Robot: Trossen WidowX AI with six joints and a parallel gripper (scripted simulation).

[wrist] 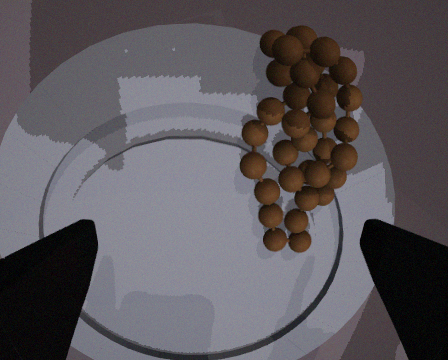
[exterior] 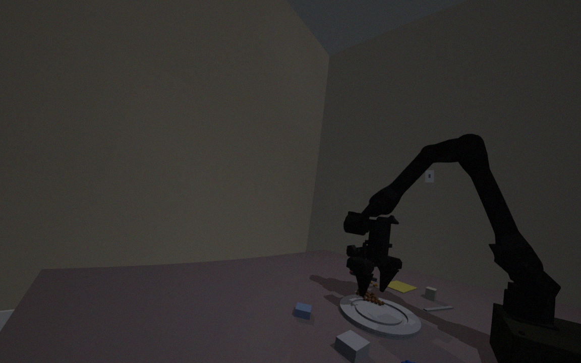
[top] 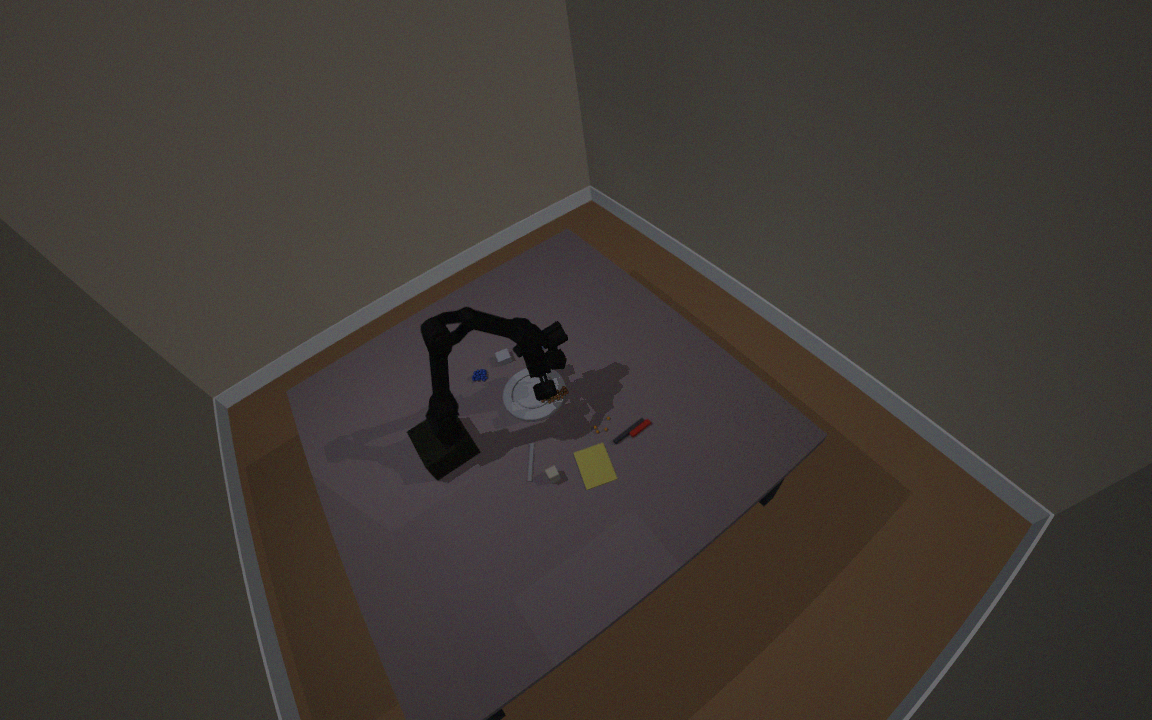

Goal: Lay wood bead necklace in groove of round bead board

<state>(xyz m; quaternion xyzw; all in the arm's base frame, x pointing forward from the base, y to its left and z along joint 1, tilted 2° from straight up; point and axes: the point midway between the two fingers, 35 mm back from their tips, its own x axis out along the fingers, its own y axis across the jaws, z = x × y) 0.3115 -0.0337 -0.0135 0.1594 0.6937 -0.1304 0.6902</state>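
Right now my gripper tip is 30 mm past the round bead board, 30 mm to the right of it and 30 mm above it. Also, from my gripper tip: grey block 10 mm behind, 220 mm to the left, 30 mm below; blue block 120 mm ahead, 170 mm to the left, 30 mm below; thin stick 180 mm behind, 150 mm to the right, 40 mm below.
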